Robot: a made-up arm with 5 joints.
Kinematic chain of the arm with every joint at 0, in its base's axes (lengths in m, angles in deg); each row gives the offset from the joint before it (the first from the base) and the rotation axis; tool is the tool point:
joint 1: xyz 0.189 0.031 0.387 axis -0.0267 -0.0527 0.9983
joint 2: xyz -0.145 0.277 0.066 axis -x
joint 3: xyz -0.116 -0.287 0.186 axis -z
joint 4: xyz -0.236 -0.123 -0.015 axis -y
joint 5: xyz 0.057 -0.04 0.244 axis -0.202 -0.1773 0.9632
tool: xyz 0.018 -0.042 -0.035
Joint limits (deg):
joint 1: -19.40..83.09
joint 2: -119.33..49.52
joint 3: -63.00..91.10
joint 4: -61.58..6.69
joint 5: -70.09..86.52
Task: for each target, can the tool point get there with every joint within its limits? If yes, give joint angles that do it. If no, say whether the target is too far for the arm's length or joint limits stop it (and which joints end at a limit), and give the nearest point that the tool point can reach.
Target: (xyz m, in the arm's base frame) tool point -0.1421 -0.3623 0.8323
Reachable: yes | joints 62.10 13.45 66.19 -18.86 0.03
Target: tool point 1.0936 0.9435 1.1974
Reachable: no: too far | nearest point 0.1569 0.3226 1.0179 | short by 1.138 m
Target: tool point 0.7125 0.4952 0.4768
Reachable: no: joint limits stop it (at a limit: joint 1, joint 3) | nearest point 0.4330 -0.1101 0.4505 | short by 0.667 m
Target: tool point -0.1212 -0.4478 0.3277
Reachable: yes | joints 25.77 -51.44 7.39 -0.35 -57.10
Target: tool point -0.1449 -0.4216 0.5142
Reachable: yes | joints 29.97 -38.75 38.08 -5.64 -20.25
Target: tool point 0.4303 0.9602 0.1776
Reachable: no: joint limits stop it (at a limit: joint 1, joint 2, joint 4) | nearest point 0.1371 0.4050 -0.0128 | short by 0.656 m
